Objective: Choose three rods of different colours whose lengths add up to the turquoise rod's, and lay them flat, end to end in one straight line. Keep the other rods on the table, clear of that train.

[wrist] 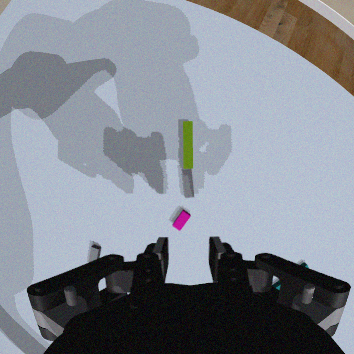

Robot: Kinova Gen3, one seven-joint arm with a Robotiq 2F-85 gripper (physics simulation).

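Places are measured from the arm's base along level axes (x ahead, y left, z up), in millimetres.
Where they show: gripper, between the fingertips: (pixel 188 249).
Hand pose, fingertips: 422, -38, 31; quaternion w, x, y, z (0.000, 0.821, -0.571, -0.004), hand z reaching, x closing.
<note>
Things, the pixels of their top centre, and the offset from my fingertips, as dx, dy, dz. Level surfaces: height alone.
- green rod, centre of its top: (pixel 187 144) +79, +29, -78
- grey rod, centre of its top: (pixel 187 182) +41, +15, -78
- short magenta rod, centre of its top: (pixel 181 220) +1, +8, -78
- turquoise rod, centre of its top: (pixel 276 290) -47, -137, -78
- greyish rod, centre of its top: (pixel 92 258) -83, +90, -78
- pale table, height of its surface: dz -88
A green rod (pixel 187 145) lies flat in the upper middle of the wrist view. A grey rod (pixel 188 184) lies at its near end, turned very slightly from the green rod's line; they look to touch or nearly touch. A short magenta rod (pixel 181 220) lies apart, slanted, between the grey rod and my gripper. My gripper (pixel 188 249) is partly open and empty, with its fingertips on the near side of the magenta rod. Parts of the turquoise rod (pixel 278 285) show behind the right finger linkage; the rest is hidden.
Another greyish rod (pixel 94 253) with a dark end lies at the left, partly hidden by the left finger linkage. The pale table (pixel 280 150) has a curved edge at the upper right, with wooden floor (pixel 320 47) beyond. Arm and gripper shadows fall across the left and middle.
</note>
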